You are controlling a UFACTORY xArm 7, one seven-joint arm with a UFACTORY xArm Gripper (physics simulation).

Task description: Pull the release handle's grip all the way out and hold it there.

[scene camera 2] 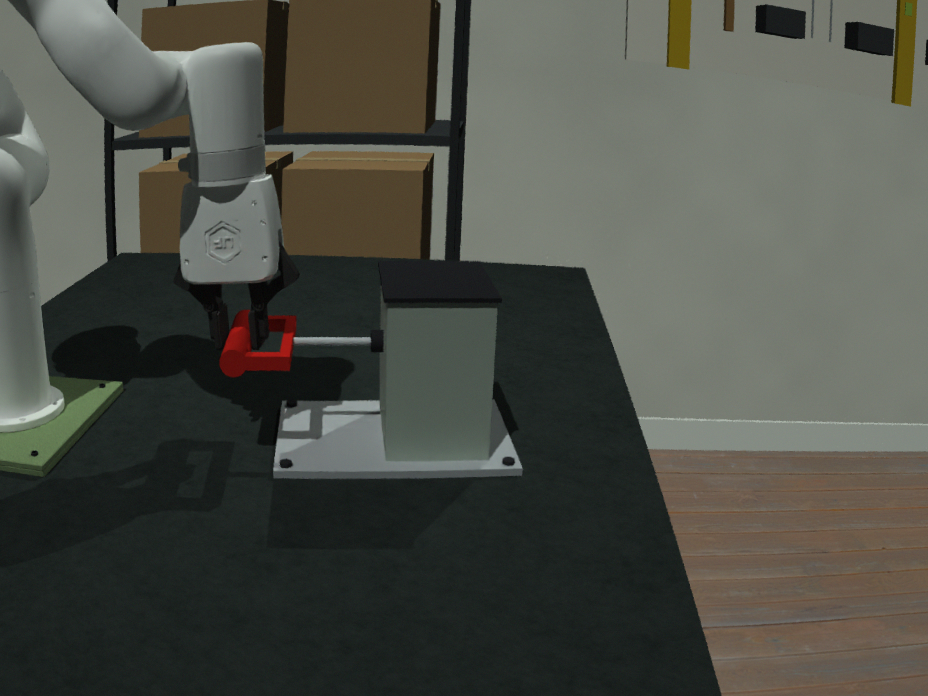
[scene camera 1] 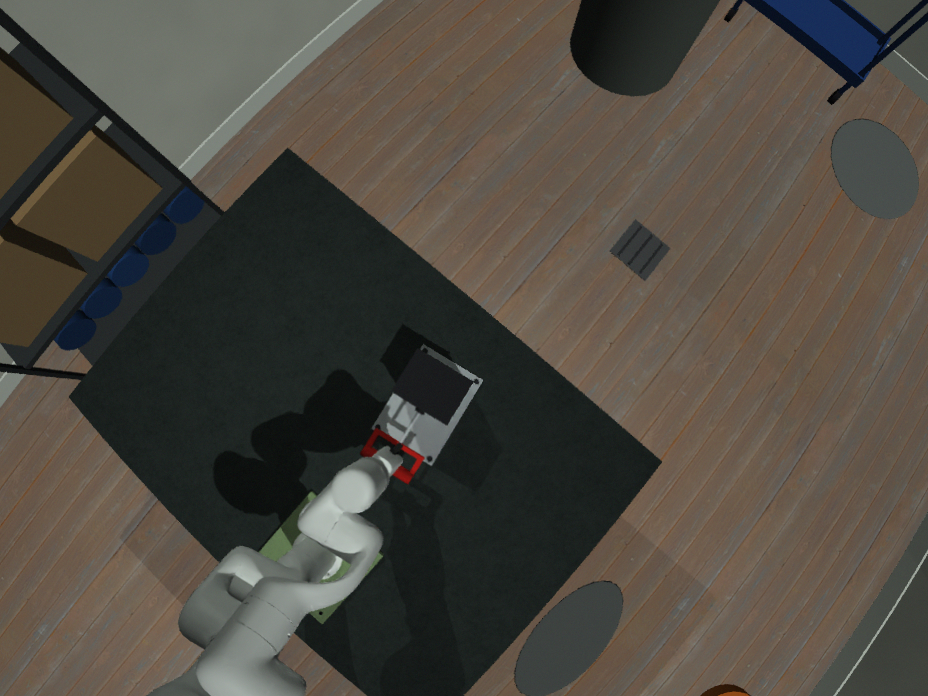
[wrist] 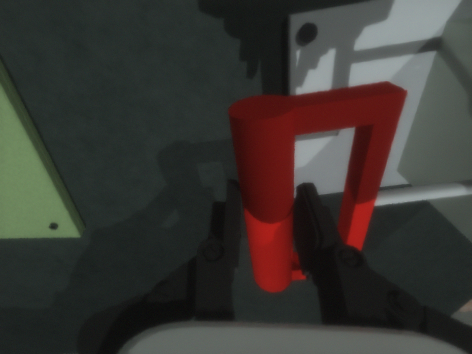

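Observation:
The release handle's red grip, a round bar on a red rectangular frame, stands well out from the pale box. A long stretch of light rod shows between the frame and the black collar on the box. My gripper is shut on the red grip bar, one finger on its outer side and the other inside the frame's opening. In scene camera 1 the red frame lies partly under the wrist, which hides the fingers.
The box's white base plate lies below the rod on the dark table. The green plate is under the arm's base. A shelf unit with brown cartons stands behind.

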